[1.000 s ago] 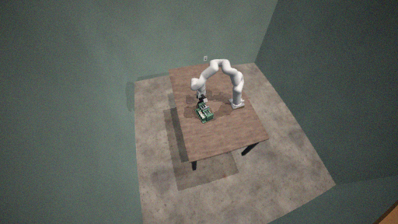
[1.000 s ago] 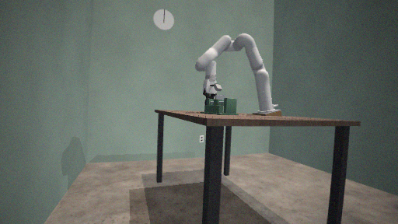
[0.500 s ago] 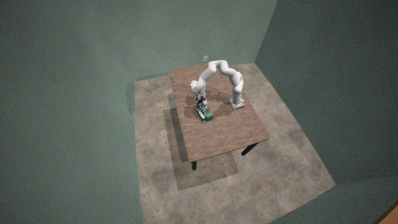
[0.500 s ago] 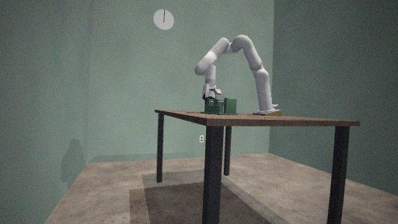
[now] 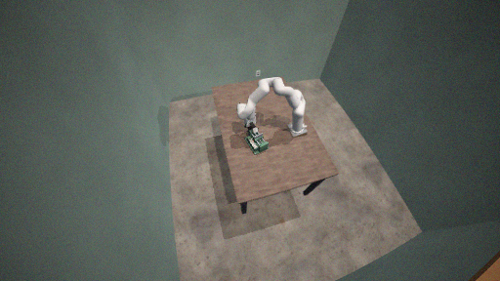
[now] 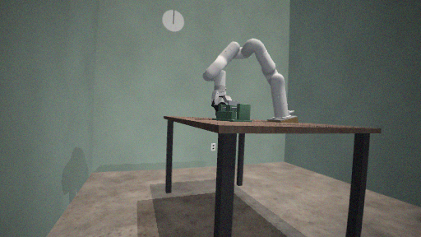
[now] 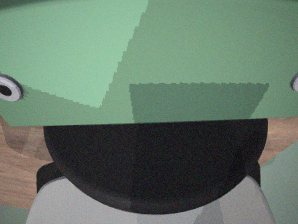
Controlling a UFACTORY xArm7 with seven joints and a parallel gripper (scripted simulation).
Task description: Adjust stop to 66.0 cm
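Right now my hand is 2 cm to the right of the black handwheel, 1 cm below it and 1 cm past it. From my hand the other things lie so: green stop fixture: 14 cm to the left, 5 cm behind, 4 cm above.
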